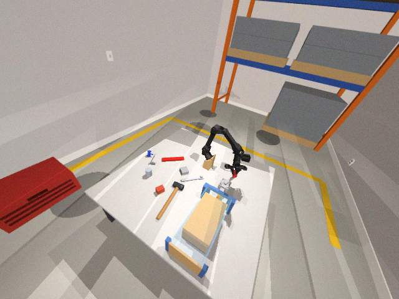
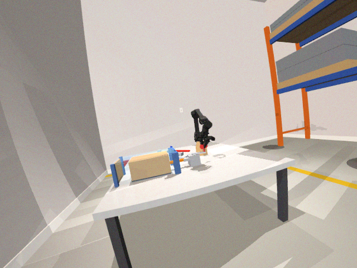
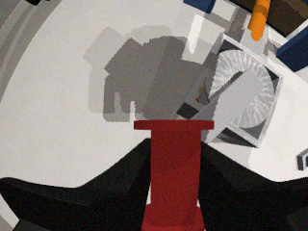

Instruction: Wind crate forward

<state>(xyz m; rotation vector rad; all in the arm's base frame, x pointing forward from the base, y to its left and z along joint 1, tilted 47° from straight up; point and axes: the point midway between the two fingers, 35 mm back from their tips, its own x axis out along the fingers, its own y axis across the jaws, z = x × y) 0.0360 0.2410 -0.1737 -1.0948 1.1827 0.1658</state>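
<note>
The red-knobbed winch handle is 3 cm below my gripper tip, 3 cm ahead of it and 2 cm to the right of it. Round my gripper tip: grey hand winch: 10 cm below, 7 cm ahead, 4 cm to the right; red knob: 1 cm to the right, 1 cm behind; frame: 24 cm ahead, 3 cm below.
</note>
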